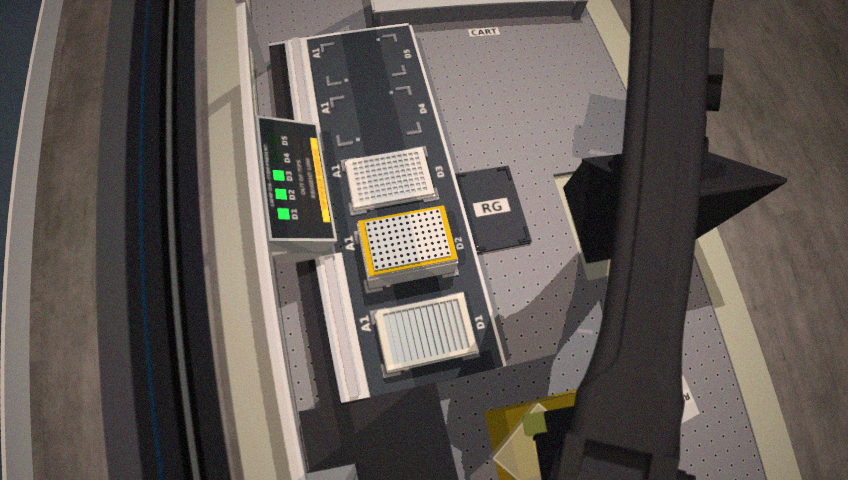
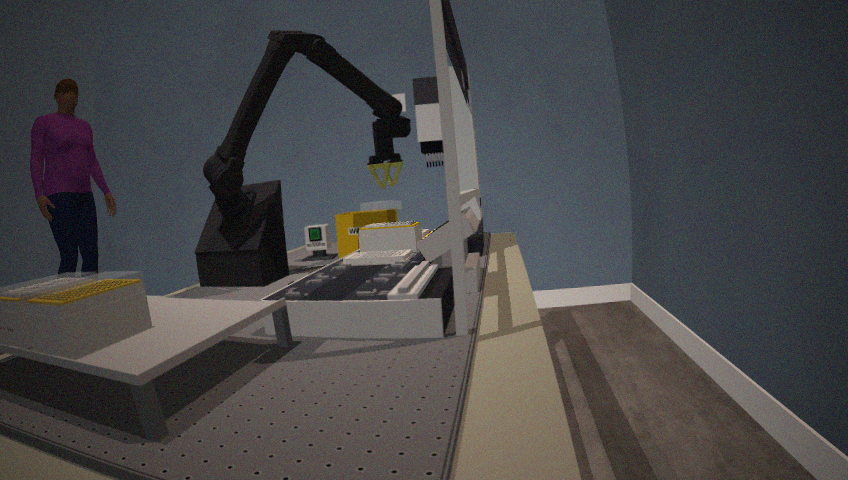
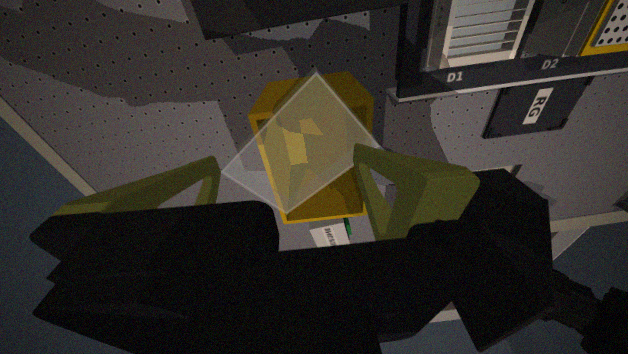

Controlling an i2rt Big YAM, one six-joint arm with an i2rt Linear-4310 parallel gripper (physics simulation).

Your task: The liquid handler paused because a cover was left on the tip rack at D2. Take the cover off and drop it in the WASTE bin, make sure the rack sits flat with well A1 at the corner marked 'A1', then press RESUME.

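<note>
The clear cover lies turned like a diamond across the top of the yellow WASTE bin, with corners past the rim. My gripper is open and empty, above the bin and cover. The tip rack at D2 has a yellow edge and a bare, hole-dotted top, and looks flat. Which of its corners is well A1 I cannot tell. The RESUME label and a bit of green button show beyond the bin, partly hidden by my gripper.
A ribbed trough stands at D1 and a white plate at D3. The status panel leans beside the deck. The dark RG pad lies beside it. A raised cart shelf holds another covered rack.
</note>
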